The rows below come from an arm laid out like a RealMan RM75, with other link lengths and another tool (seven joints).
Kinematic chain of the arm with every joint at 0, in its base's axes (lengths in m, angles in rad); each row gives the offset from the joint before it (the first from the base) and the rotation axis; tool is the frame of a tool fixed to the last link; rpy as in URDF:
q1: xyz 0 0 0.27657 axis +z
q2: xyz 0 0 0 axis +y
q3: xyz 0 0 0.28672 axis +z
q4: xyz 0 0 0 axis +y
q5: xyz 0 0 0.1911 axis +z
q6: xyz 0 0 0 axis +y
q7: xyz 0 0 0.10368 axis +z
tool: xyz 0.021 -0.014 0.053 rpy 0.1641 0 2.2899
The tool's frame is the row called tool.
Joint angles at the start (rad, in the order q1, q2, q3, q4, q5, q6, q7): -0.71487 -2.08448 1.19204 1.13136 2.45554 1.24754 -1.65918
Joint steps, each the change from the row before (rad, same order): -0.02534 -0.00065 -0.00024 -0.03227 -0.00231 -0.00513 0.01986; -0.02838 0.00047 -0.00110 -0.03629 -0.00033 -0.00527 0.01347; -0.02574 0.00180 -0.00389 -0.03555 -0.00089 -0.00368 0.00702; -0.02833 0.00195 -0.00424 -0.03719 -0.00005 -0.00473 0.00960; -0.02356 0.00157 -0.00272 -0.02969 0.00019 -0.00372 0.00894; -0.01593 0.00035 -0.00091 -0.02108 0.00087 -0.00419 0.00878
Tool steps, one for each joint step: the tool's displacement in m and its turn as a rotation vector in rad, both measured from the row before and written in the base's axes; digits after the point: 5 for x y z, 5 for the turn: 0.00474 0.00254 -0.00517 -0.01828 0.00564 -0.01827; 0.00462 0.00305 -0.00503 -0.01771 0.00569 -0.01191; 0.00328 0.00288 -0.00389 -0.01503 0.00227 -0.00237; 0.00406 0.00315 -0.00394 -0.01504 0.00415 -0.00609; 0.00373 0.00241 -0.00325 -0.01265 0.00462 -0.00733; 0.00247 0.00142 -0.00270 -0.00901 0.00495 -0.00755
